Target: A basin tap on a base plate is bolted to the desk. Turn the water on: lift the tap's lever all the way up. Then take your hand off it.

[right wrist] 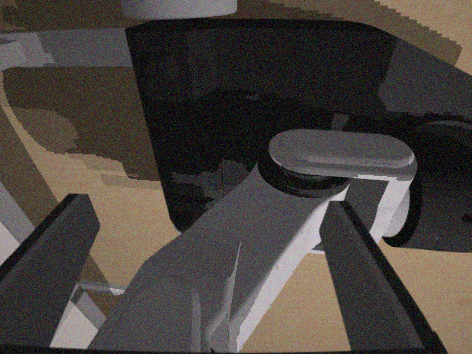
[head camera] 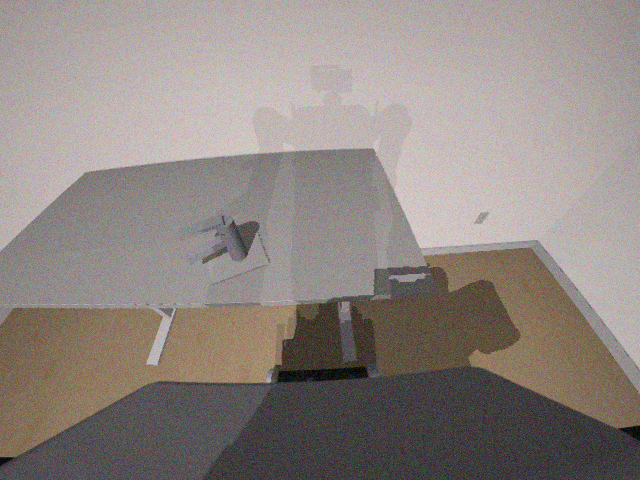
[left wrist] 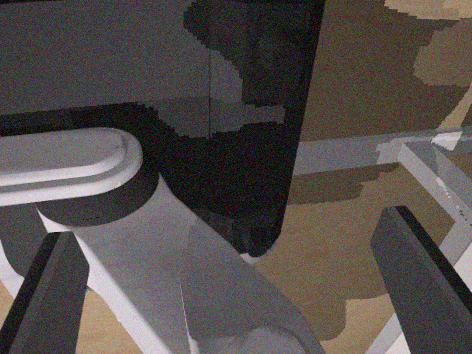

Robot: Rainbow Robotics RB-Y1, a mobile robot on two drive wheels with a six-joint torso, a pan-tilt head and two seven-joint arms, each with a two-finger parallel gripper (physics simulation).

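Places are measured from the robot's base along level axes (x down, y ahead, z right), in metres.
Pixels of known places: left gripper, fingertip midpoint: [left wrist: 232, 238]; right gripper, fingertip midpoint: [right wrist: 210, 213].
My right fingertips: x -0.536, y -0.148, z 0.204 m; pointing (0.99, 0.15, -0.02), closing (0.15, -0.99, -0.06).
Ahead of a thing's pixels: the offset from my right fingertips to its top centre. "*": to the spot under its first point. Level surfaces: height alone.
The grey tap {* dx -0.501, dy +0.383, dz -0.405 m} [head camera: 235, 240] stands on its pale base plate {* dx -0.421, dy +0.348, dz -0.404 m} [head camera: 242, 269], left of centre on the desk in the head view. Its lever {dx -0.563, dy +0.379, dz -0.470 m} [head camera: 202, 226] points left from the top of the body, above the spout; its exact tilt is hard to tell. My left gripper [left wrist: 232, 238] is open in the left wrist view, with nothing between its fingers. My right gripper [right wrist: 210, 213] is open and empty in the right wrist view. Neither gripper shows in the head view, and the tap does not show in the wrist views. Both grippers are apart from the tap.
The grey desk {dx -0.415 m} [head camera: 129, 206] stands in front of me, its front edge close to my body. Desk feet [head camera: 161, 335] [head camera: 347, 335] stand on the wooden floor {dx +0.535 m} [head camera: 222, 341]. A white wall [head camera: 465, 103] is behind the desk. My shadow falls over the desk, wall and floor.
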